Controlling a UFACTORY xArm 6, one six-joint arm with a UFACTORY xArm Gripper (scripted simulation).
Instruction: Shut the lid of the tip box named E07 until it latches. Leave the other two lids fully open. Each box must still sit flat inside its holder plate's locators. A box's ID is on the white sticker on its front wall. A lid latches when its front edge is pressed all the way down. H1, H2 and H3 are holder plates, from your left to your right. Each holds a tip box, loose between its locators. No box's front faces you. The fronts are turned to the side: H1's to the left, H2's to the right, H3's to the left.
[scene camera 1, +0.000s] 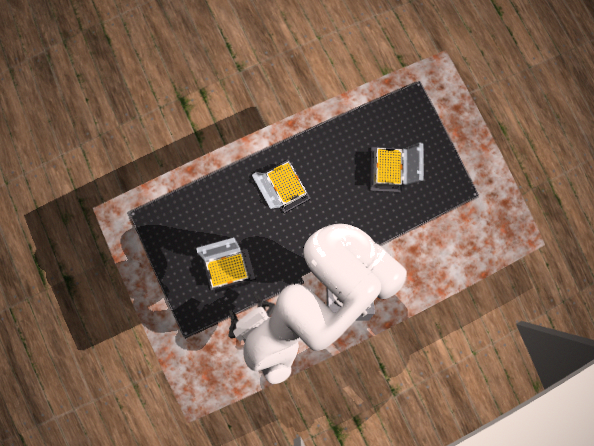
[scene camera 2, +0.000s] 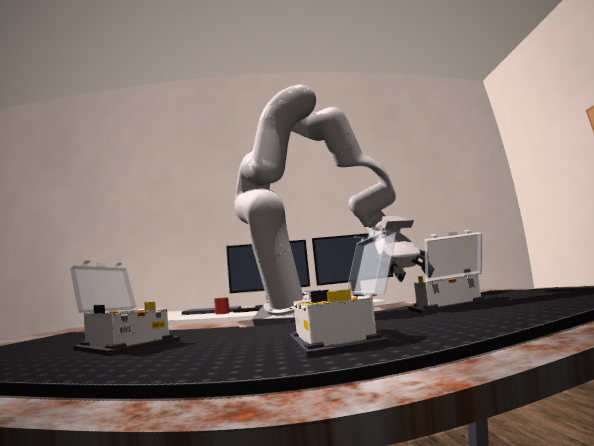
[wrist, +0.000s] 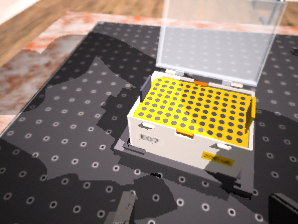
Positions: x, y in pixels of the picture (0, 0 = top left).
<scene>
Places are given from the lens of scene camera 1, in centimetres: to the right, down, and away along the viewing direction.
tip box (scene camera 1: 411, 156): 38, -22, 127
</scene>
